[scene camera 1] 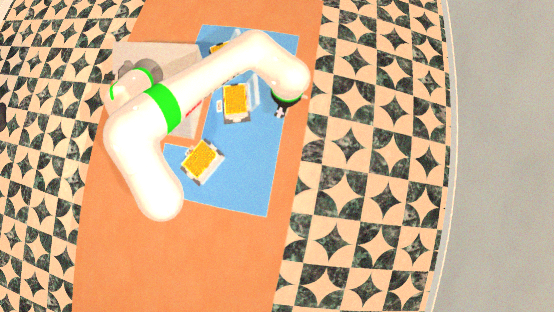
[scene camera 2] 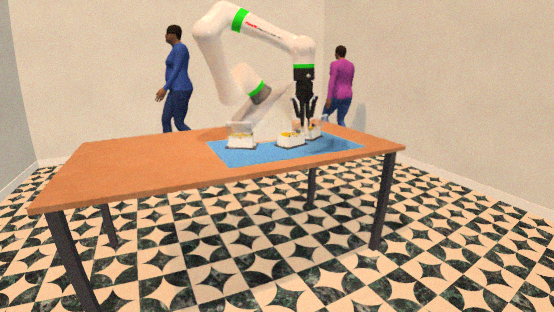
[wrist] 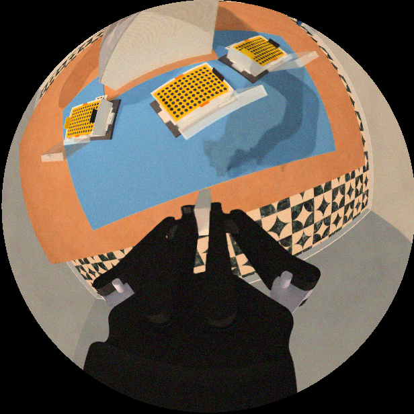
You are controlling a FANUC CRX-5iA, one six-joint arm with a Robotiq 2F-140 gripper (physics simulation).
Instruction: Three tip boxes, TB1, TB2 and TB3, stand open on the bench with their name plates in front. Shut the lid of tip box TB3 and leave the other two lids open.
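Places are measured from the arm's base along level axes (x ahead, y left, z up), in metres.
Pixels of known places: gripper, fingertip midpoint: (scene camera 1: 283, 112) (scene camera 2: 305, 133); arm's base, link origin: (scene camera 1: 146, 76) (scene camera 2: 262, 96).
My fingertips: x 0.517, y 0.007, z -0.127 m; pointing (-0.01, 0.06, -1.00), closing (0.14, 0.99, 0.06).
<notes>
Ahead of a thing's pixels: the offset from my fingertips to its top centre. "spot": to the spot under its first point. Level surfaces: height alone.
Three tip boxes with yellow racks stand on the blue mat, lids open. The middle box @[dx -0.199, dy +0.022, dz -0.041 m] (scene camera 1: 235, 99) (scene camera 2: 291, 141) (wrist: 192, 92) has its clear lid @[spot: dx -0.112, dy +0.032, dz +0.038 m] (scene camera 1: 254, 93) (wrist: 225, 113) raised on the side away from the arm's base. A second box @[dx -0.266, dy -0.220, dz -0.041 m] (scene camera 1: 202, 160) (scene camera 2: 241, 141) (wrist: 84, 120) stands turned at an angle; the third box @[dx -0.294, dy +0.206, dz -0.032 m] (scene camera 1: 219, 48) (wrist: 257, 52) is partly hidden by the arm in scene camera 1. The middle box's name plate @[spot: dx -0.249, dy +0.002, dz -0.104 m] (scene camera 1: 219, 106) is too blurred to read. My gripper (scene camera 1: 279, 113) (scene camera 2: 304, 123) (wrist: 206, 199) is shut and empty, raised beyond the middle box's open lid.
The blue mat @[dz -0.107 m] (scene camera 1: 240, 180) (scene camera 2: 240, 159) (wrist: 135, 185) lies on the orange bench @[dz -0.110 m] (scene camera 1: 175, 260) (scene camera 2: 135, 170) (wrist: 42, 215). The arm's grey pedestal (scene camera 1: 187, 127) (wrist: 160, 40) stands beside the boxes. Two people, in blue (scene camera 2: 177, 75) and magenta (scene camera 2: 342, 80), are behind the bench.
</notes>
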